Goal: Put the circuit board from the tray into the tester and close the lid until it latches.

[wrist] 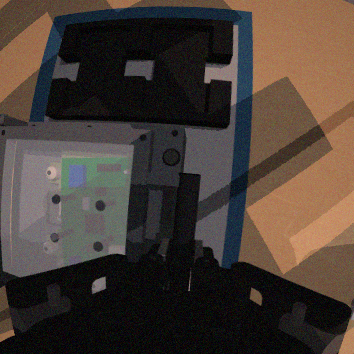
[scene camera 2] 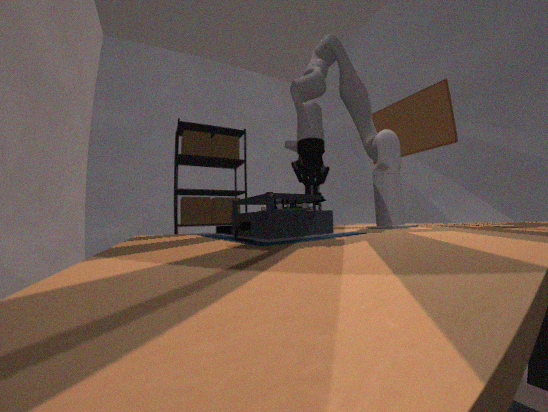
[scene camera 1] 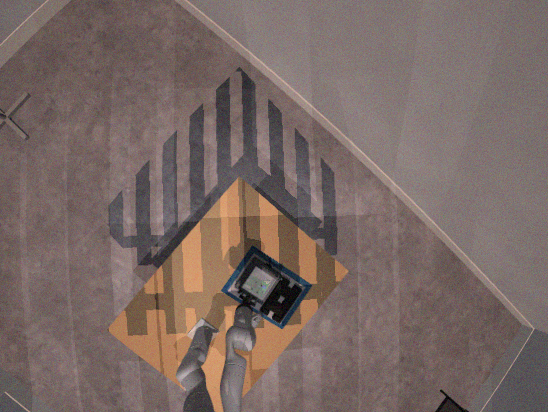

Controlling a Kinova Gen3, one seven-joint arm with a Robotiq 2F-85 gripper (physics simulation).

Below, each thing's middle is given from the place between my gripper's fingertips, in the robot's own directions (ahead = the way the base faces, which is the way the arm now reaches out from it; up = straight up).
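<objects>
My gripper's 10 mm above the tester lid (scene camera 1: 259,283), and it's 90 mm short of the lid and 20 mm to the left of it.
</objects>
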